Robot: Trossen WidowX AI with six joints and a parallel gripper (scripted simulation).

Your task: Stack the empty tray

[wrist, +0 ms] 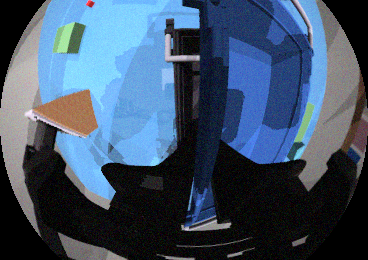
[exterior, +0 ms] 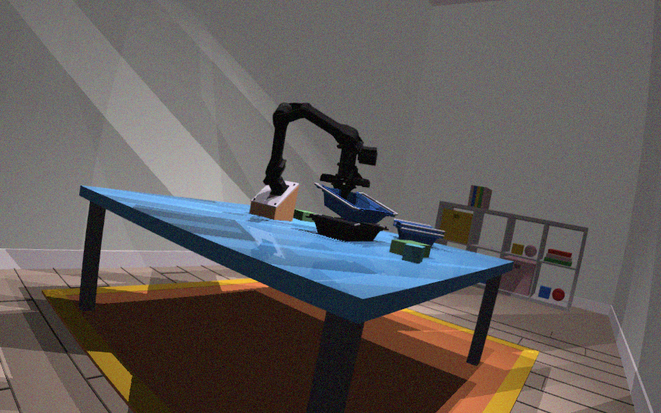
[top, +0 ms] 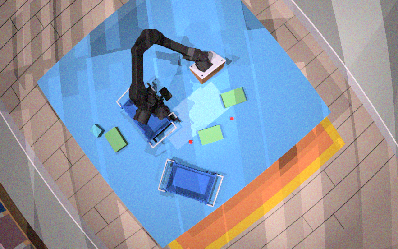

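Right now the blue plastic tray is 70 mm ahead of my gripper tip and 10 mm above it. From my gripper tip the other things lie so: teal cube: 360 mm ahead, 150 mm to the right, 90 mm below.
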